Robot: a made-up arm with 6 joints. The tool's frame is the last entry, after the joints. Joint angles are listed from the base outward. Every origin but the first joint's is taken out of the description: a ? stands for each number. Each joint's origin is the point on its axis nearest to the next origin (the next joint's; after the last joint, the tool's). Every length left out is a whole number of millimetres.
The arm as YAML. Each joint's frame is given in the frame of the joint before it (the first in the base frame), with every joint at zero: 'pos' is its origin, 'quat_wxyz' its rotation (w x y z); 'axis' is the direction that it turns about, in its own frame. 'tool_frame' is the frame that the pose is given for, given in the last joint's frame.
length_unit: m
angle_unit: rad
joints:
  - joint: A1
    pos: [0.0, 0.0, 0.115]
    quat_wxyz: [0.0, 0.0, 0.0, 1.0]
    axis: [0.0, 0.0, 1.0]
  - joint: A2
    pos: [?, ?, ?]
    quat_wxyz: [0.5, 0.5, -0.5, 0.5]
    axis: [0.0, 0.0, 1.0]
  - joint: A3
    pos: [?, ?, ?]
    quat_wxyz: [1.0, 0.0, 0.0, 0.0]
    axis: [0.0, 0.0, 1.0]
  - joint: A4
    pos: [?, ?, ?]
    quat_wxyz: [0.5, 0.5, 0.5, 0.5]
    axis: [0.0, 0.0, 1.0]
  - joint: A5
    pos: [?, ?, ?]
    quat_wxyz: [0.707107, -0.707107, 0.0, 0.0]
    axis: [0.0, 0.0, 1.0]
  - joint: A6
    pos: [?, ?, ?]
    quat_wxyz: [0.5, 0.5, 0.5, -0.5]
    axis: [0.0, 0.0, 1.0]
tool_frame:
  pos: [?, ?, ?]
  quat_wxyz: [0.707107, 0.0, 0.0, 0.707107]
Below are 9 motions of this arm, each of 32 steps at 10 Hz.
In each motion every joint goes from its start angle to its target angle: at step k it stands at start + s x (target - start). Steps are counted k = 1, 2, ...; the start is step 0. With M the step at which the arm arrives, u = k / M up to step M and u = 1 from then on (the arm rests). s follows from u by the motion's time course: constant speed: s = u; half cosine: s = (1 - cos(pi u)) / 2; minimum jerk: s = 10 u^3 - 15 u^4 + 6 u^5.
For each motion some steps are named. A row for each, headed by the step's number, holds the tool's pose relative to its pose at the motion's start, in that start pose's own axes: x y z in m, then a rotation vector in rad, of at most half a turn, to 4 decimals.
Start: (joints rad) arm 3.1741 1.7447 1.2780 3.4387 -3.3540 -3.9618
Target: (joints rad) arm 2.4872 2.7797 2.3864 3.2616 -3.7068 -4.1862
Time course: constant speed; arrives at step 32
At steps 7, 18, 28, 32:
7: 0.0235 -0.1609 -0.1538 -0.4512 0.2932 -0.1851
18: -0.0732 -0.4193 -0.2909 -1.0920 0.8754 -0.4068
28: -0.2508 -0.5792 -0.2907 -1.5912 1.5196 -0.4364
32: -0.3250 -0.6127 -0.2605 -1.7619 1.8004 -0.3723

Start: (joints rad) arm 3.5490 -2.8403 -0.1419 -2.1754 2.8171 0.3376
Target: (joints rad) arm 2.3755 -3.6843 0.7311 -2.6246 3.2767 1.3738
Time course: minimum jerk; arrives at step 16
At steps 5, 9, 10, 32:
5: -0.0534 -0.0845 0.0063 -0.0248 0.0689 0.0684
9: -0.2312 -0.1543 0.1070 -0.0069 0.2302 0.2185
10: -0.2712 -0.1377 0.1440 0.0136 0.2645 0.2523
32: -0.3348 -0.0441 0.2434 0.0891 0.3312 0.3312

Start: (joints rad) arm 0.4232 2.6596 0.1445 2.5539 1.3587 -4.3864
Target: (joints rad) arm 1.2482 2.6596 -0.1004 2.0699 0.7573 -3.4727
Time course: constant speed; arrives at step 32
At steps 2, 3, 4, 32:
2: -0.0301 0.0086 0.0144 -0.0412 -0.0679 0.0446
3: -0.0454 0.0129 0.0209 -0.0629 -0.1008 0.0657
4: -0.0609 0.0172 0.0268 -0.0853 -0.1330 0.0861
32: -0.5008 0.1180 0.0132 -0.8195 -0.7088 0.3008

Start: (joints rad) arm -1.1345 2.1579 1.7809 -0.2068 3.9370 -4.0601
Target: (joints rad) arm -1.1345 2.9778 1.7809 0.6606 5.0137 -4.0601
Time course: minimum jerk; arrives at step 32
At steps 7, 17, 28, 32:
7: -0.0283 -0.0263 -0.0409 0.0769 -0.1269 -0.0349
17: -0.1453 -0.1176 -0.4121 0.5733 -0.9815 -0.2412
28: -0.0851 -0.0550 -0.7845 0.9252 -1.7539 -0.4195
32: -0.0796 -0.0502 -0.7973 0.9355 -1.7834 -0.4268

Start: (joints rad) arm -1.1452 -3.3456 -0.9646 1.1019 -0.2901 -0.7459
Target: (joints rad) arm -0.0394 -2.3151 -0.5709 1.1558 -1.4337 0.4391
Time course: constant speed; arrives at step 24
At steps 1, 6, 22, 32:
1: 0.0459 -0.0013 -0.0359 0.0095 0.0303 0.0226
6: 0.2268 -0.0647 -0.2358 0.0651 0.1426 0.0812
22: 0.1104 -0.6695 -0.6290 -0.0834 0.0483 -0.0844
32: 0.0278 -0.7379 -0.6194 -0.1682 0.0158 -0.1117

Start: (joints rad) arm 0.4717 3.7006 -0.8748 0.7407 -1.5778 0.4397
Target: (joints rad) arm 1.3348 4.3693 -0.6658 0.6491 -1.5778 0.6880
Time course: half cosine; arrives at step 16
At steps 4, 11, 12, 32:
4: -0.0578 -0.0486 -0.0476 -0.0708 0.1647 -0.0254
11: -0.4046 -0.2847 0.0208 -0.3966 0.8033 -0.2554
12: -0.4478 -0.3056 0.0605 -0.4370 0.8691 -0.2969
32: -0.5272 -0.3352 0.1540 -0.5156 0.9873 -0.3856

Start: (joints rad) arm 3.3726 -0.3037 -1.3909 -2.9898 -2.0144 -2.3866
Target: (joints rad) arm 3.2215 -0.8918 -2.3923 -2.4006 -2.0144 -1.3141
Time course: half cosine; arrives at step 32
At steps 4, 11, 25, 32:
4: -0.0001 0.0149 -0.0311 -0.0514 -0.0319 0.0169
11: 0.0292 0.0821 -0.2150 -0.3711 -0.1769 0.0880
25: 0.2967 0.0679 -0.5869 -1.2192 -0.2253 -0.0092
32: 0.3556 0.0399 -0.6173 -1.3444 -0.1937 -0.0736

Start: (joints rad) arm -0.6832 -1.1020 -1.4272 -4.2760 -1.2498 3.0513
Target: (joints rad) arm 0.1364 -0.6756 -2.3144 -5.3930 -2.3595 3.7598
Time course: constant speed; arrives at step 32
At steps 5, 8, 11, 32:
5: 0.1143 -0.1087 0.0476 0.2885 0.2236 0.1333
8: 0.1837 -0.1722 0.0559 0.4739 0.3439 0.2303
11: 0.2520 -0.2313 0.0501 0.6682 0.4514 0.3384
32: 0.6136 -0.4086 -0.2033 2.2280 0.6564 1.3120

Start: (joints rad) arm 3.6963 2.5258 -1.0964 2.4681 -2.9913 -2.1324
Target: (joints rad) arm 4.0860 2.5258 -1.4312 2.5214 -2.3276 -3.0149
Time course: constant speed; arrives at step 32
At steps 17, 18, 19, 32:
17: 0.0927 -0.0088 -0.0254 -0.4188 -0.4630 -0.5427
18: 0.0988 -0.0100 -0.0274 -0.4380 -0.4960 -0.5741
19: 0.1049 -0.0113 -0.0295 -0.4565 -0.5297 -0.6054
32: 0.1927 -0.0402 -0.0566 -0.6401 -1.0193 -0.9851

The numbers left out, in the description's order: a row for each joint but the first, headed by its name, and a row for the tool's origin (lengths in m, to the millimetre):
A2: 0.0 -0.05 0.0
A3: 0.625 0.0 0.0
A4: 0.433 0.0 0.0
A5: 0.0 0.0 0.0
A6: 0.0 -0.186 0.0
tool: 0.0 0.0 0.0

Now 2 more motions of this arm.
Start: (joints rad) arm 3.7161 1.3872 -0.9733 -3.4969 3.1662 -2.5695
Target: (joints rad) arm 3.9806 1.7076 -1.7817 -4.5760 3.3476 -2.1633
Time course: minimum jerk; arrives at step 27
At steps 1, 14, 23, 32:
1: 0.0001 0.0001 0.0001 -0.0002 -0.0003 0.0006
14: 0.0728 0.0351 0.1004 -0.2826 -0.1990 0.6615
23: 0.1316 0.0275 0.2042 -0.5569 -0.1946 1.1986
32: 0.1350 0.0261 0.2110 -0.5723 -0.1890 1.2297

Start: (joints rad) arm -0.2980 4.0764 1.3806 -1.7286 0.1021 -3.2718
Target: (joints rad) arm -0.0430 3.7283 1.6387 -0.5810 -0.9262 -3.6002
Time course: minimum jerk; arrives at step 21
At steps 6, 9, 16, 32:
6: -0.0133 0.0084 -0.0281 -0.0240 0.1177 0.1438
9: -0.0392 0.0358 -0.0793 -0.1346 0.2803 0.3613
16: -0.1645 0.1230 -0.2473 -0.7203 0.4776 0.8022
32: -0.1941 0.1320 -0.2826 -0.8531 0.4721 0.8567

